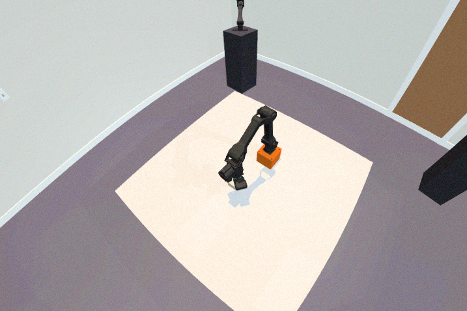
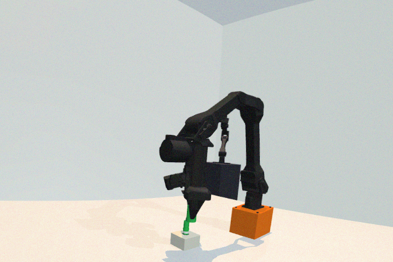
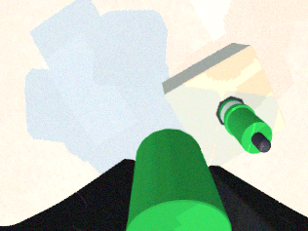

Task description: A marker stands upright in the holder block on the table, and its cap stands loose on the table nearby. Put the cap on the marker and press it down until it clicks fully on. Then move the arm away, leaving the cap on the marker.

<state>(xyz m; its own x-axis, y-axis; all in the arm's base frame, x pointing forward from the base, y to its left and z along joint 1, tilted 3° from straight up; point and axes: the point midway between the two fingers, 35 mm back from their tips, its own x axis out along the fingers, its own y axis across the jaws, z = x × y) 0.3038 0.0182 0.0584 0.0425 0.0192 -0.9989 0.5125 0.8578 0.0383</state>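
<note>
My gripper tip is 40 mm to the left of the green marker, 40 mm above it and 20 mm past it. The rest, counted from my gripper tip: green cap 10 mm above; then holder block 90 mm below, 40 mm to the right, 20 mm behind.
</note>
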